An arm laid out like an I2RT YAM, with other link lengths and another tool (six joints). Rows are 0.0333 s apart.
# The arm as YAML. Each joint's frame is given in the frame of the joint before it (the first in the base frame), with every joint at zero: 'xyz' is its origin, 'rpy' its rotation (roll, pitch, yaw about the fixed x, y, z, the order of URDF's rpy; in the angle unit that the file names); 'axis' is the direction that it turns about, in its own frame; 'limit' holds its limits. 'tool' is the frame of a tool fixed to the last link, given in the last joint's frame.
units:
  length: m
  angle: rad
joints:
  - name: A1
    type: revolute
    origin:
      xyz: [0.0, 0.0, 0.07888]
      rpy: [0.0, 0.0, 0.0]
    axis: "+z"
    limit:
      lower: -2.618
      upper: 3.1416
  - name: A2
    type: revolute
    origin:
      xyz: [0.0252, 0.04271, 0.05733]
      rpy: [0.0, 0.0, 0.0]
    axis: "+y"
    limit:
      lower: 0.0
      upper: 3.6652
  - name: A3
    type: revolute
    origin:
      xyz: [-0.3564, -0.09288, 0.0]
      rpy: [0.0, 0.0, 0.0]
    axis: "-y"
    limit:
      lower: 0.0
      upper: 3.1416
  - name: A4
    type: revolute
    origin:
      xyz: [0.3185, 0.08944, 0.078]
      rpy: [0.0, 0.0, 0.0]
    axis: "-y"
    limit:
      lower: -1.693
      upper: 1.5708
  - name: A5
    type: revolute
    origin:
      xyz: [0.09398, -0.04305, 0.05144]
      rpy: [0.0, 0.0, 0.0]
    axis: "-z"
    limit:
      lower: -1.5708
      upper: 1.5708
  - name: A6
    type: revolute
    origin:
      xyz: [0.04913, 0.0, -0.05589]
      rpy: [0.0, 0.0, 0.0]
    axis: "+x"
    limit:
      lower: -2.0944
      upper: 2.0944
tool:
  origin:
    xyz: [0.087, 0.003, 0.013]
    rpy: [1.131, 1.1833, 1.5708]
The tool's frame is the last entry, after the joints.
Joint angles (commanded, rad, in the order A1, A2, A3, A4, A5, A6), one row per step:
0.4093, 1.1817, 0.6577, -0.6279, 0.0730, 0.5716
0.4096, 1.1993, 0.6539, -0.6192, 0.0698, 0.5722
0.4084, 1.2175, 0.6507, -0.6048, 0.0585, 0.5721
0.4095, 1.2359, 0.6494, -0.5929, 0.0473, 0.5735
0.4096, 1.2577, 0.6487, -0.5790, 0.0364, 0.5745
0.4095, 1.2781, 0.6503, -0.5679, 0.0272, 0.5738
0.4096, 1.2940, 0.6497, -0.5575, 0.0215, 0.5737
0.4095, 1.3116, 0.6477, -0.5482, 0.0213, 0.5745
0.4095, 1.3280, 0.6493, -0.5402, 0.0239, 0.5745
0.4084, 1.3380, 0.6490, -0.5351, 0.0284, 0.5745
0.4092, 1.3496, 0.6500, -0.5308, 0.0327, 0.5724
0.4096, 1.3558, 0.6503, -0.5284, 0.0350, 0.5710
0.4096, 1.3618, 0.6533, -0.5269, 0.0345, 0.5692
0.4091, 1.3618, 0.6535, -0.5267, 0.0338, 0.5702
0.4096, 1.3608, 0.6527, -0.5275, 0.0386, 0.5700
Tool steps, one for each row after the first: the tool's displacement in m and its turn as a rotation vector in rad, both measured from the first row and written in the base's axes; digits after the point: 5 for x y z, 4 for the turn. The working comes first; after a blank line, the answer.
Tool pose at each row, in the base's axes (x y z in m, rotation vector in rad; the steps are taken from these numbers as rounded here):
0.28752, 0.10488, 0.16786, 0.6191, 2.4472, 0.8379
0.28840, 0.10583, 0.16217, 0.6243, 2.4598, 0.8341
0.29020, 0.10788, 0.15698, 0.6288, 2.4691, 0.8428
0.29174, 0.11055, 0.15222, 0.6328, 2.4796, 0.8519
0.29391, 0.11313, 0.14687, 0.6379, 2.4903, 0.8598
0.29624, 0.11548, 0.14252, 0.6408, 2.5003, 0.8659
0.29783, 0.11705, 0.13852, 0.6434, 2.5077, 0.8690
0.29900, 0.11754, 0.13338, 0.6488, 2.5168, 0.8628
0.30114, 0.11809, 0.12984, 0.6514, 2.5224, 0.8554
0.30233, 0.11755, 0.12722, 0.6545, 2.5253, 0.8463
0.30352, 0.11774, 0.12452, 0.6530, 2.5313, 0.8372
0.30409, 0.11780, 0.12300, 0.6519, 2.5348, 0.8322
0.30528, 0.11842, 0.12244, 0.6502, 2.5372, 0.8317
0.30541, 0.11839, 0.12253, 0.6520, 2.5363, 0.8327
0.30518, 0.11776, 0.12250, 0.6510, 2.5358, 0.8267

0.00088, 0.00095, -0.00569, -0.0021, 0.0128, 0.0011
0.00268, 0.00300, -0.01088, 0.0046, 0.0234, 0.0044
0.00422, 0.00567, -0.01564, 0.0114, 0.0348, 0.0086
0.00639, 0.00825, -0.02099, 0.0177, 0.0468, 0.0120
0.00872, 0.01060, -0.02534, 0.0221, 0.0572, 0.0159
0.01031, 0.01217, -0.02934, 0.0245, 0.0649, 0.0181
0.01148, 0.01266, -0.03448, 0.0210, 0.0745, 0.0171
0.01362, 0.01321, -0.03802, 0.0161, 0.0798, 0.0160
0.01481, 0.01267, -0.04064, 0.0103, 0.0829, 0.0131
0.01600, 0.01286, -0.04334, 0.0034, 0.0869, 0.0141
0.01657, 0.01292, -0.04486, -0.0005, 0.0892, 0.0149
0.01776, 0.01354, -0.04542, -0.0013, 0.0906, 0.0167
0.01789, 0.01351, -0.04533, -0.0001, 0.0906, 0.0156
0.01766, 0.01288, -0.04536, -0.0045, 0.0893, 0.0144

